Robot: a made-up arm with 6 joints.
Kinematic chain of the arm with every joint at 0, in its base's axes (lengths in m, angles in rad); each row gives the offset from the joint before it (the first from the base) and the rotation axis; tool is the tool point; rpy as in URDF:
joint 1: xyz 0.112 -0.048 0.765 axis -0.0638 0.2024 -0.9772
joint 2: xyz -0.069 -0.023 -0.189 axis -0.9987 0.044 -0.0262
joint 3: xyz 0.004 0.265 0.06 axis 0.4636 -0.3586 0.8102
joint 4: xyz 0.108 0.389 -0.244 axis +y
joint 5: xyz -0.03 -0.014 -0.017 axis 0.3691 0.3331 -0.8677
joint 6: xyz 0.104 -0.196 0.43 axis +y
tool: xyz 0.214 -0.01 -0.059 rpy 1.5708 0 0
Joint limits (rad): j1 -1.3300..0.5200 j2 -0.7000..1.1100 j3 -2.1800..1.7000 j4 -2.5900..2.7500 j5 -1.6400..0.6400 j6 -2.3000..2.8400
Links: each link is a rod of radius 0.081 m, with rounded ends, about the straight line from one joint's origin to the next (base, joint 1, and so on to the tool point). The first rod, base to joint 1, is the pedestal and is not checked.
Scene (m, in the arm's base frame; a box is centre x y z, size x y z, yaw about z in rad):
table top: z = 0
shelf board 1: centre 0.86 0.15 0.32 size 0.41 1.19 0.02 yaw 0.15
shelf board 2: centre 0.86 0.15 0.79 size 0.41 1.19 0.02 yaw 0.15
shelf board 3: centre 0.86 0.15 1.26 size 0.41 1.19 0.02 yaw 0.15
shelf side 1: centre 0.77 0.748 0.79 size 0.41 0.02 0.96 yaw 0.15
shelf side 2: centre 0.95 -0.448 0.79 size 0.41 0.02 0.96 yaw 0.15
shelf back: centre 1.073 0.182 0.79 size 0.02 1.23 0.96 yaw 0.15
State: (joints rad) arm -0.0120 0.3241 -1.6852 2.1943 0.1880 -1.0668
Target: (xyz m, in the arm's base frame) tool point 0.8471 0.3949 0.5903
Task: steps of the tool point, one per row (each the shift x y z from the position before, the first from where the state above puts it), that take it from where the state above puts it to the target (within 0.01 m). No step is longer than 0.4 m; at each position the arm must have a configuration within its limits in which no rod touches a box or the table.
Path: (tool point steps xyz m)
1: 0.3352 -0.0589 -0.0779
2: 0.3221 0.1421 -0.0368
3: 0.2012 0.2724 0.0636
4: 0.0425 0.2684 0.1709
5: -0.0682 0.1479 0.2296
6: 0.1039 0.0708 -0.0007
7: 0.1120 0.0376 0.0002
8: 0.1139 -0.0004 0.0006
9: 0.1078 -0.0419 -0.0002

